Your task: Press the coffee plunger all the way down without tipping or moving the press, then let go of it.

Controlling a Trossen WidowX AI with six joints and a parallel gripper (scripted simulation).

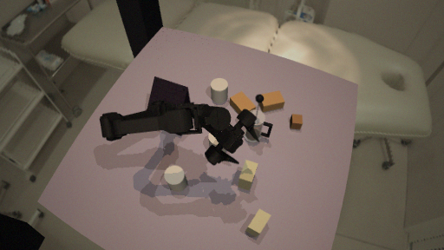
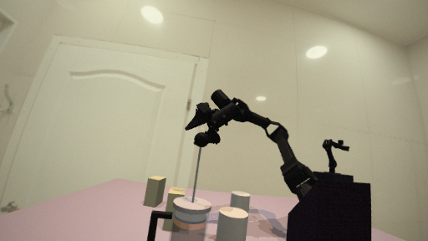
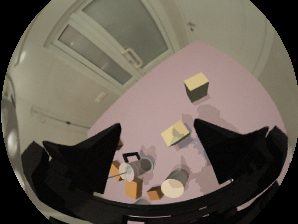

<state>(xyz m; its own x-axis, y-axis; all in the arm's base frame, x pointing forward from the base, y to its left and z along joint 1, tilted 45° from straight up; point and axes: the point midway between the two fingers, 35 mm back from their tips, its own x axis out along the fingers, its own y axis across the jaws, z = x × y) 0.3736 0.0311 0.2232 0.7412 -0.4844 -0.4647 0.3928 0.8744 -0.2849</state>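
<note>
My gripper tip is 23 cm to the right of the glass coffee press, 16 cm above it and 2 cm past it.
</note>
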